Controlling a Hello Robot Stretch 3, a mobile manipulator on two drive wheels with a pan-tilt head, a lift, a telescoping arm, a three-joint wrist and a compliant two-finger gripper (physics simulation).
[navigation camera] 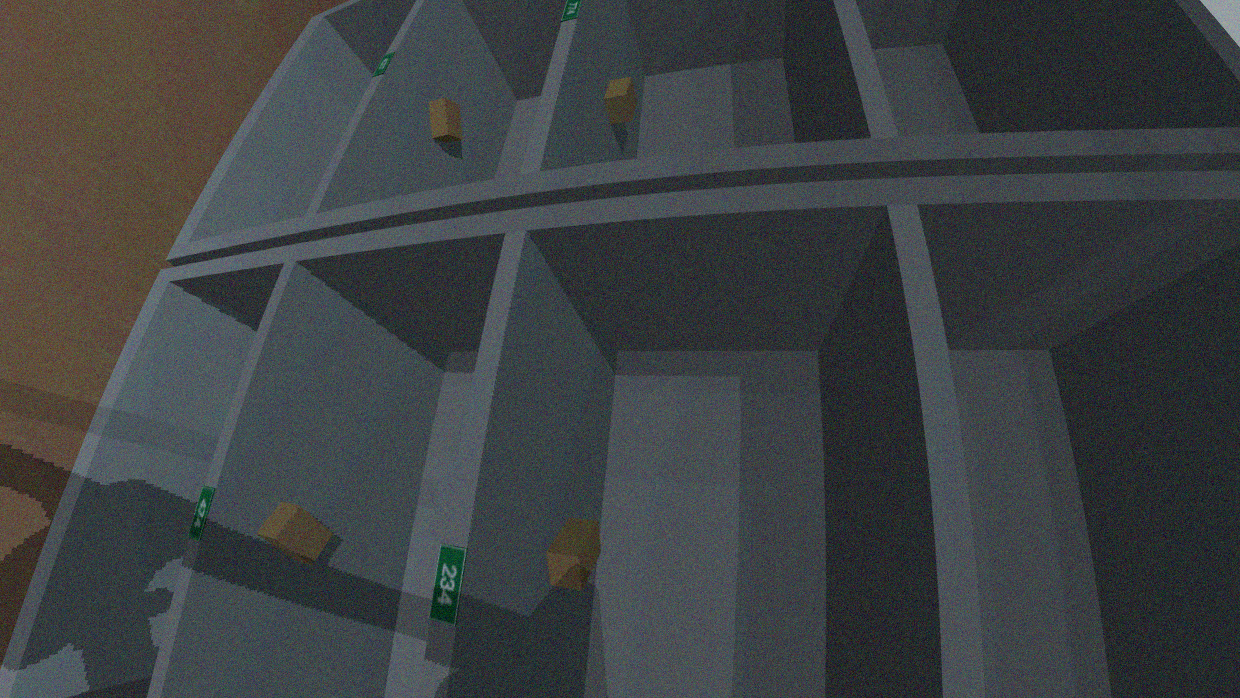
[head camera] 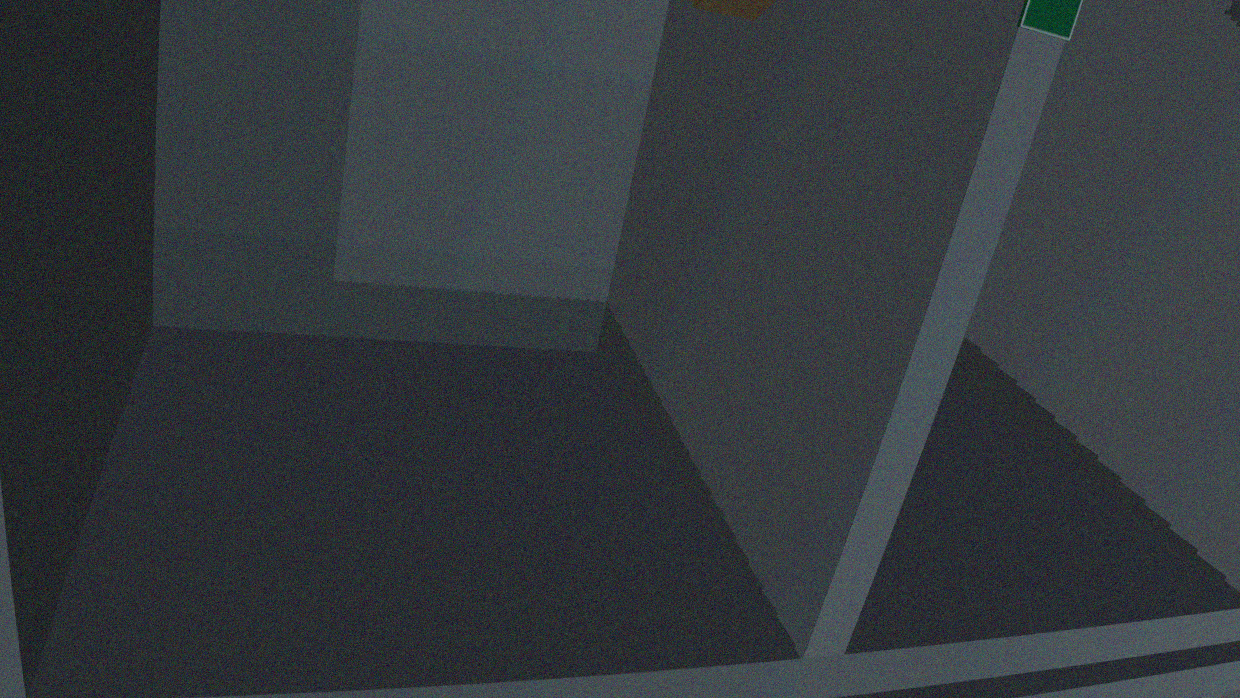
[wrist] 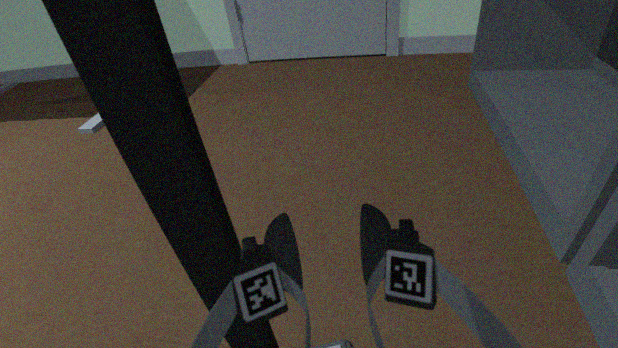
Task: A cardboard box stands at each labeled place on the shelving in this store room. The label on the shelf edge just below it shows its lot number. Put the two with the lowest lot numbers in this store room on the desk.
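Frame: origin at the robot's base, x left, y back, z up, level; millimetres.
Seen in the pictures: gripper, fingertip midpoint: (wrist: 327,235).
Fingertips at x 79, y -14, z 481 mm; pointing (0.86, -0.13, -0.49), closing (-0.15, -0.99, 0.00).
Observation:
A point is followed by its place in that frame.
In the navigation view, shown sideways, a cardboard box (navigation camera: 573,554) {x -242, y -568, z 1032 mm} stands on the shelf whose green label (navigation camera: 447,584) {x -189, y -369, z 975 mm} reads 234. A second box (navigation camera: 295,530) {x -242, y -472, z 584 mm} stands by a label (navigation camera: 202,513) {x -189, y -369, z 522 mm} that looks like 424 or 474. A third box (navigation camera: 620,99) {x 577, y -850, z 1027 mm} stands by a label (navigation camera: 570,8) {x 690, y -701, z 972 mm} that looks like 774. A fourth box (navigation camera: 445,119) {x 615, y -849, z 580 mm} stands by a label (navigation camera: 382,64) {x 689, y -700, z 515 mm} too small to read. In the head view, a box's edge (head camera: 733,6) {x -228, y -640, z 1015 mm} and part of a green label (head camera: 1051,17) {x -161, y -380, z 974 mm} show at the top. My gripper (wrist: 327,235) {x 79, y -14, z 481 mm} is open and empty over the floor, apart from the shelving. The desk top does not show.
Grey shelving (head camera: 932,346) {x 2, y -443, z 978 mm} (navigation camera: 928,346) {x 50, y -462, z 1431 mm} fills much of the head and navigation views and stands at the right in the wrist view (wrist: 520,160) {x 544, y -648, z 51 mm}. A closed door (wrist: 315,30) {x 1735, y -353, z 155 mm} is ahead. A pale bar (wrist: 91,124) lies low at the left, beside a black post (wrist: 150,125).

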